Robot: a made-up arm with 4 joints. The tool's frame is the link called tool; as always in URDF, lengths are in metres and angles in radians. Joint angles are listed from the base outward. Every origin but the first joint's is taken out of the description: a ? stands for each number. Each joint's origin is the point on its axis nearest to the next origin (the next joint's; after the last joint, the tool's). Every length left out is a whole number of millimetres.
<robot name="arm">
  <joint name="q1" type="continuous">
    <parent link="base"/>
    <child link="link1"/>
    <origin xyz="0.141 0.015 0.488" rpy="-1.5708 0 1.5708"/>
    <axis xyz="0 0 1"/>
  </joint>
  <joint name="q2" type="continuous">
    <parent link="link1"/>
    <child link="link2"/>
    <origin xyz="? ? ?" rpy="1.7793 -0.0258 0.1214"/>
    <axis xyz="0 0 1"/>
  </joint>
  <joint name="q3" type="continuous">
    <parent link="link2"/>
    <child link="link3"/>
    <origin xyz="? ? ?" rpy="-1.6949 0 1.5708"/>
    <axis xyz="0 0 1"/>
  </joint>
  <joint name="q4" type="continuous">
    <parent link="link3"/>
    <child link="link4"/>
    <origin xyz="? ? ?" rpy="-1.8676 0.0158 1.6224"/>
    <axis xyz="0 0 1"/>
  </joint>
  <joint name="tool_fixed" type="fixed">
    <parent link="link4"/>
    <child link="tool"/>
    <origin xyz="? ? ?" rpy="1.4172 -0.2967 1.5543"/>
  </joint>
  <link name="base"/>
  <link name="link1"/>
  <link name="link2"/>
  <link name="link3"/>
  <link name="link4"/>
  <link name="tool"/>
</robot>
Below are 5 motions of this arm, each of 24 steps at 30 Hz.
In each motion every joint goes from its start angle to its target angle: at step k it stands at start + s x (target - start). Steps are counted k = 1, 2, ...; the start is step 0. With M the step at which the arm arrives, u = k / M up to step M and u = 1 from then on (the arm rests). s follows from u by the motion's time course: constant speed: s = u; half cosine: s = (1 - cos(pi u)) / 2; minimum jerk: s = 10 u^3 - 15 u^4 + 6 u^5.
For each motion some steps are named. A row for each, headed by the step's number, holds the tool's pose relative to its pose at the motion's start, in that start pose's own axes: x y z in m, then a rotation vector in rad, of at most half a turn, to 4 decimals.
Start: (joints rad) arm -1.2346 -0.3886 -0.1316 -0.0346
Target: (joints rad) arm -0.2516 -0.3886 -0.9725 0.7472
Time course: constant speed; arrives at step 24
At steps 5, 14, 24:
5: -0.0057 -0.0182 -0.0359 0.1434 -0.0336 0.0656
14: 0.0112 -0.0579 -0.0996 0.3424 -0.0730 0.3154
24: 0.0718 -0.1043 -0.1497 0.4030 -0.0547 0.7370

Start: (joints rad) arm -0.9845 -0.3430 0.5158 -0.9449
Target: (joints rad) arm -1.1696 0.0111 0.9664 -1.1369
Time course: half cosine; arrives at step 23
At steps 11, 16, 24:
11: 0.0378 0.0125 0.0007 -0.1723 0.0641 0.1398
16: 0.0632 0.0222 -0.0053 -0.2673 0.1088 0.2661
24: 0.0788 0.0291 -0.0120 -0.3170 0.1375 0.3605

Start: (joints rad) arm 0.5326 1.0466 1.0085 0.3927
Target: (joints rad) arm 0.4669 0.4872 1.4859 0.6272
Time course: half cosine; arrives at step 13
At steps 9, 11, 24:
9: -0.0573 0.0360 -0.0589 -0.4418 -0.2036 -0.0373
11: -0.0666 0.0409 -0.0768 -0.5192 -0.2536 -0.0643
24: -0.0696 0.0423 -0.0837 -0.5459 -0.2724 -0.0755

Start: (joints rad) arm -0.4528 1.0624 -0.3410 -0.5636
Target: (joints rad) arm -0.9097 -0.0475 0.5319 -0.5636
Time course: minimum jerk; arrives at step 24
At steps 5, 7, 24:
5: 0.0012 -0.0017 0.0056 -0.0466 0.0013 0.0992
7: 0.0028 -0.0036 0.0131 -0.1074 0.0006 0.2342
24: 0.0106 -0.0202 0.0836 -0.4276 -0.1882 1.5190

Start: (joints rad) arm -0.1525 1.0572 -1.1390 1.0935
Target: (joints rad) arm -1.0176 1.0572 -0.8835 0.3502
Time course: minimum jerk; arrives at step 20
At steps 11, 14, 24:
11: -0.0020 0.0821 -0.0282 -0.3066 -0.4385 -0.6889
14: 0.0145 0.1092 -0.0386 -0.5000 -0.5643 -0.9579
24: 0.0293 0.1232 -0.0447 -0.6502 -0.6254 -1.1294

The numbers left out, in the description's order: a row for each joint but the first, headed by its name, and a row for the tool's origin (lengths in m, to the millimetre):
q2: -0.04 -0.044 0
q3: -0.063 -0.098 0
q4: 0.055 0.098 0
tool: 0.009 -0.042 0

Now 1 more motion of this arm.
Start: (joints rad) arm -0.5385 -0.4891 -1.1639 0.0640
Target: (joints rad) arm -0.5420 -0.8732 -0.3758 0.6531
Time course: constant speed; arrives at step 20
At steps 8, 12, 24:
8: 0.0060 0.0271 0.0360 -0.2754 0.3436 0.0759
12: 0.0095 0.0444 0.0482 -0.4195 0.5052 0.0956
24: 0.0130 0.0825 0.0591 -0.7223 0.7945 0.0950

